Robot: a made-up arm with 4 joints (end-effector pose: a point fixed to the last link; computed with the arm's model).
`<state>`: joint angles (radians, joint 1 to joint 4).
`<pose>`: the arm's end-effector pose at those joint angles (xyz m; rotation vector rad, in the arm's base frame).
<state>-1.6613 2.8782 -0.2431 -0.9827</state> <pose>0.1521 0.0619 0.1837 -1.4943 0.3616 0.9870</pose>
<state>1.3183 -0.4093 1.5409 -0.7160</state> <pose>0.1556 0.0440 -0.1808 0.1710 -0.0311 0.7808</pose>
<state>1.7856 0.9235 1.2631 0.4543</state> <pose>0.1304 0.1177 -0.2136 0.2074 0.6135 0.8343</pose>
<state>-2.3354 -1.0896 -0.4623 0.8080</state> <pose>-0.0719 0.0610 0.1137 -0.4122 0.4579 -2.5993</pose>
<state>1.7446 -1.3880 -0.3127 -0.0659</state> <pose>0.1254 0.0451 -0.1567 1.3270 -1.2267 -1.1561</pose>
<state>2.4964 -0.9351 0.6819 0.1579</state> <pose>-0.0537 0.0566 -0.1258 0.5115 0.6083 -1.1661</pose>
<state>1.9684 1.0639 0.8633 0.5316</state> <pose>0.0587 0.1383 -0.2089 0.5574 1.0186 0.7123</pose>
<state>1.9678 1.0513 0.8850 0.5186</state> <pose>0.0604 0.1370 -0.2091 0.5490 1.0013 0.7215</pose>
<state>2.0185 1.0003 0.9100 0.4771</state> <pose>0.0514 0.1337 -0.2058 0.5778 1.0180 0.7067</pose>
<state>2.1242 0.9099 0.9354 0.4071</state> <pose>0.0307 0.1282 -0.1971 0.6425 1.0728 0.6615</pose>
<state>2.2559 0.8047 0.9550 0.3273</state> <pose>0.0050 0.1219 -0.1830 0.7191 1.1483 0.5940</pose>
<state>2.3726 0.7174 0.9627 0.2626</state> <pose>-0.0168 0.1169 -0.1675 0.7833 1.2196 0.5240</pose>
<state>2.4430 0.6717 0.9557 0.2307</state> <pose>-0.0296 0.1149 -0.1566 0.8243 1.2677 0.4726</pose>
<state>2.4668 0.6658 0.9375 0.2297</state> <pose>-0.0342 0.1155 -0.1524 0.8458 1.2920 0.4453</pose>
